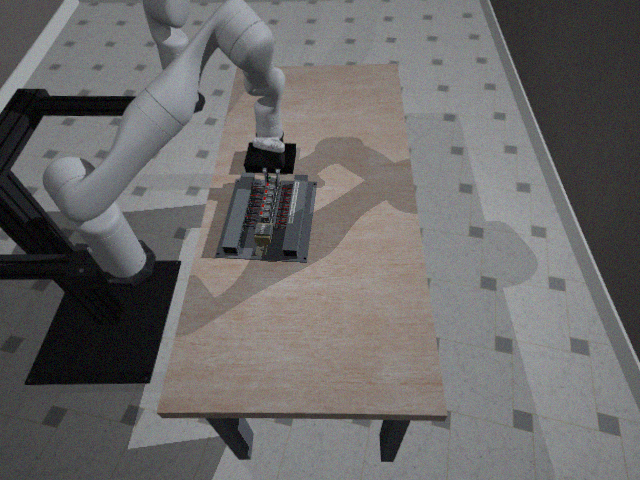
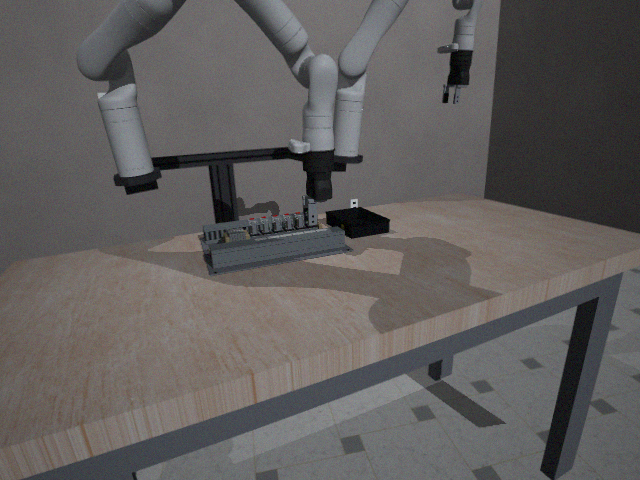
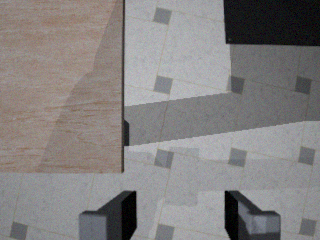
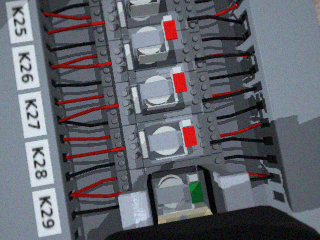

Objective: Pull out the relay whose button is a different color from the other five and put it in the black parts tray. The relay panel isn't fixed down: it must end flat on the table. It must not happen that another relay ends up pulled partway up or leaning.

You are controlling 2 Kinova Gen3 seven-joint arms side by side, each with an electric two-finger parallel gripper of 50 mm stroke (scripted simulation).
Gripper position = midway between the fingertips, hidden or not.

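Observation:
Visible are the left gripper (image 2: 450, 103), (image 3: 180, 209) and the right gripper (image 2: 310, 222). A grey relay panel (image 1: 286, 238), (image 2: 235, 253), (image 4: 267, 98) is present; in image 3 the panel is out of frame. A black parts tray (image 2: 357, 222), (image 1: 251, 163) is also present; in image 3 the tray is out of frame. A green-button relay (image 4: 178, 192) is visible as well.

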